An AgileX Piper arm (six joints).
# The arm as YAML. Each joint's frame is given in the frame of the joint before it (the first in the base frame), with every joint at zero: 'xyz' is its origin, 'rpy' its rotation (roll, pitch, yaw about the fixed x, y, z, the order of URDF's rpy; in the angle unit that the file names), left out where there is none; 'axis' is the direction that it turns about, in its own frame. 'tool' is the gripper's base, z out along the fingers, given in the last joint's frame.
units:
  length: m
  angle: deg
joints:
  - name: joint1
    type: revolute
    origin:
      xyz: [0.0, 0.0, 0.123]
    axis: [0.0, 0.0, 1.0]
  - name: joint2
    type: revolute
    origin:
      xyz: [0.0, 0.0, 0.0]
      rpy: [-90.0, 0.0, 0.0]
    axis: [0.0, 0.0, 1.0]
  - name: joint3
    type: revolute
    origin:
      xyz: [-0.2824, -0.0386, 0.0]
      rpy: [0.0, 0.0, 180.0]
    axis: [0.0, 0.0, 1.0]
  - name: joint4
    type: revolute
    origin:
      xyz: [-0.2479, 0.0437, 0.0]
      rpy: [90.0, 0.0, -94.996]
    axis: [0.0, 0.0, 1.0]
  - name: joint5
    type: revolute
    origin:
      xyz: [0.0, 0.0, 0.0]
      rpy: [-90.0, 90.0, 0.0]
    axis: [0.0, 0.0, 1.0]
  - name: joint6
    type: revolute
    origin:
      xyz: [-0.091, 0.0, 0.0]
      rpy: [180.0, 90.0, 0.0]
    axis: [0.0, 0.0, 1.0]
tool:
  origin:
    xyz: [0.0, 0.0, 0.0]
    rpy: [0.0, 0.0, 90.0]
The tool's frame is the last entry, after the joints.
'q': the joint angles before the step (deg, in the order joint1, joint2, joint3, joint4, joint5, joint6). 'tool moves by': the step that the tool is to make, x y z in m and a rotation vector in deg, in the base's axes. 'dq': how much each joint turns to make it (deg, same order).
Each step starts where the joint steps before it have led.
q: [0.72 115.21 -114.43 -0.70 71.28 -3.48]
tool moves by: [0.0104 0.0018 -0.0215 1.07 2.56 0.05]
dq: [0.00 3.08 -0.47 1.10 -0.06 0.01]
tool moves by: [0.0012 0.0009 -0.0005 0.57 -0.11 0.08]
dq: [0.00 0.26 -0.31 0.59 -0.07 -0.07]
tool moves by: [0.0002 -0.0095 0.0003 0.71 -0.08 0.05]
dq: [-1.45 0.03 -0.10 1.26 0.03 -1.56]
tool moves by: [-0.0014 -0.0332 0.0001 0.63 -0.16 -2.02]
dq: [-4.52 0.00 0.01 1.56 0.00 -2.62]
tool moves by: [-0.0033 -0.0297 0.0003 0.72 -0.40 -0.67]
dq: [-4.19 0.00 0.00 2.07 0.00 -3.71]
